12 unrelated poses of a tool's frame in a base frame.
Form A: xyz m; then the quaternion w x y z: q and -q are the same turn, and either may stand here.
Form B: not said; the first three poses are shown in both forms.
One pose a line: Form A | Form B
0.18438 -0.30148 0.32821 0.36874 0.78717 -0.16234 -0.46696 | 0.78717 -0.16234 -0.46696 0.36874 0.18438 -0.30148 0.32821
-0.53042 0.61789 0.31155 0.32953 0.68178 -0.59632 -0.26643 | 0.68178 -0.59632 -0.26643 0.32953 -0.53042 0.61789 0.31155
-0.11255 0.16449 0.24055 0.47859 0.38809 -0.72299 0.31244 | 0.38809 -0.72299 0.31244 0.47859 -0.11255 0.16449 0.24055
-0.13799 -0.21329 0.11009 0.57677 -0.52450 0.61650 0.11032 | -0.52450 0.61650 0.11032 0.57677 -0.13799 -0.21329 0.11009
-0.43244 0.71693 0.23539 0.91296 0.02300 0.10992 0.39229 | 0.02300 0.10992 0.39229 0.91296 -0.43244 0.71693 0.23539
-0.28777 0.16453 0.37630 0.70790 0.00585 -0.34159 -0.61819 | 0.00585 -0.34159 -0.61819 0.70790 -0.28777 0.16453 0.37630
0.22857 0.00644 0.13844 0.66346 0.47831 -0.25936 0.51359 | 0.47831 -0.25936 0.51359 0.66346 0.22857 0.00644 0.13844
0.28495 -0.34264 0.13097 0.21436 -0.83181 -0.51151 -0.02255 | -0.83181 -0.51151 -0.02255 0.21436 0.28495 -0.34264 0.13097
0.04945 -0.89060 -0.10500 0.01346 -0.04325 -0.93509 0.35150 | -0.04325 -0.93509 0.35150 0.01346 0.04945 -0.89060 -0.10500
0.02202 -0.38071 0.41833 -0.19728 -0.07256 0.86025 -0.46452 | 0.07256 -0.86025 0.46452 0.19728 0.02202 -0.38071 0.41833
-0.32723 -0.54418 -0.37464 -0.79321 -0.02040 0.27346 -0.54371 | 0.02040 -0.27346 0.54371 0.79321 -0.32723 -0.54418 -0.37464
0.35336 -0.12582 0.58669 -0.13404 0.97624 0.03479 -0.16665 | -0.97624 -0.03479 0.16665 0.13404 0.35336 -0.12582 0.58669
